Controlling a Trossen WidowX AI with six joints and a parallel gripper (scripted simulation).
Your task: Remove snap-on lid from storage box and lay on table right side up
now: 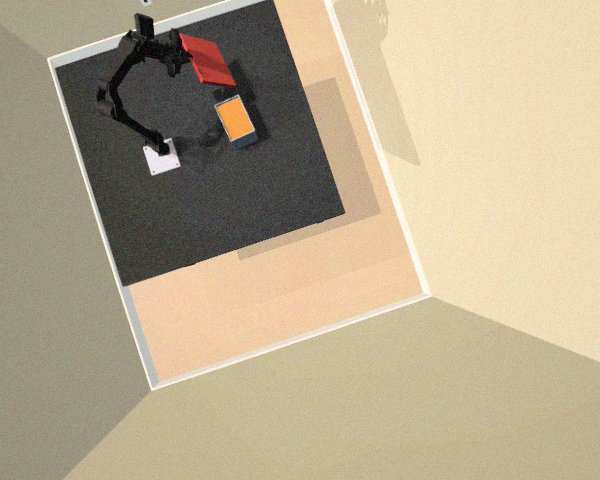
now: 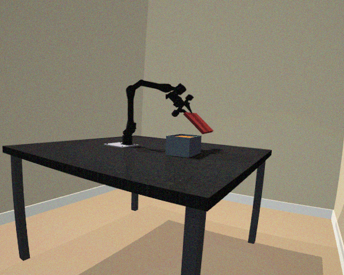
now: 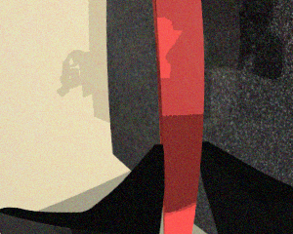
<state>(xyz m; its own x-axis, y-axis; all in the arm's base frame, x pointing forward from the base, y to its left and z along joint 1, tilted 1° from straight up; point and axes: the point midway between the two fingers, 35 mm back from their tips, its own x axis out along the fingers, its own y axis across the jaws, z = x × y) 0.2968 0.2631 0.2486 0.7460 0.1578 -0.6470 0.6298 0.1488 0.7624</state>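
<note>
Right now my gripper tip is 6 cm short of the red lid, 1 cm to the right of it and 5 cm above it. From my gripper tip the other things lie so: blue-grey storage box (11 cm ahead, 24 cm to the right, 18 cm below).
</note>
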